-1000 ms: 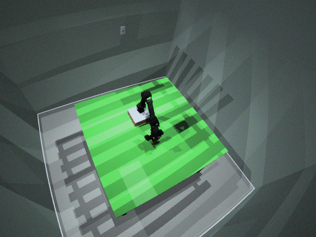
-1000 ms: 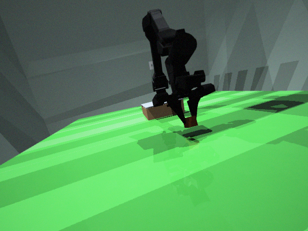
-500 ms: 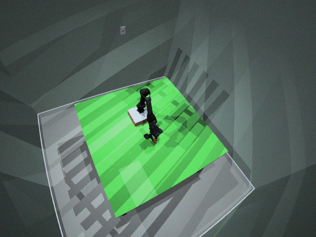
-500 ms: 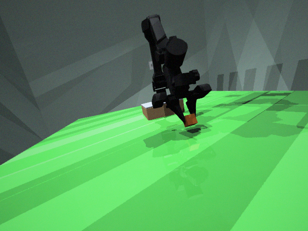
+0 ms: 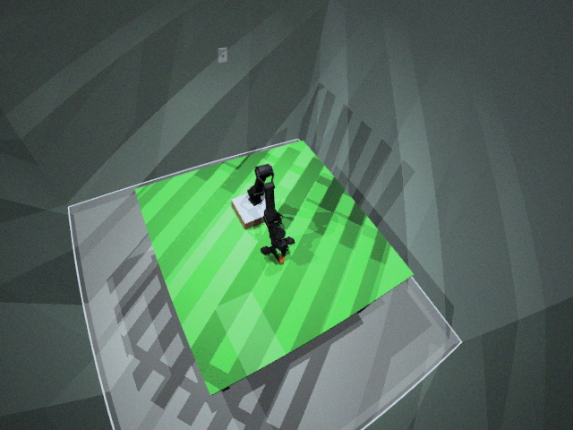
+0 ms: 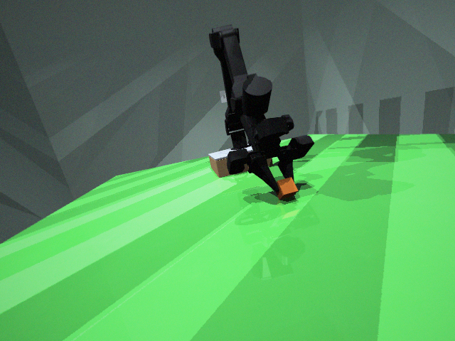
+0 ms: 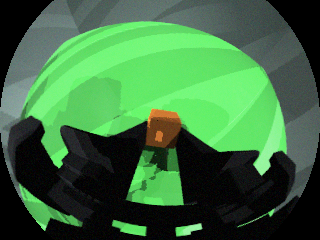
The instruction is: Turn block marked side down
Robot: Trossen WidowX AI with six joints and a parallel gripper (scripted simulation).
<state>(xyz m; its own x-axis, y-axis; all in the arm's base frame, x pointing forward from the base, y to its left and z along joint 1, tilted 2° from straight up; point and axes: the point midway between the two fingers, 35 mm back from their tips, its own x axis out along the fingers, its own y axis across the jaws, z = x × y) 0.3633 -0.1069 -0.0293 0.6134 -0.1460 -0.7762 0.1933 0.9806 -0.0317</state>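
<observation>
Right now the orange block is 10 mm behind my gripper tip.
</observation>
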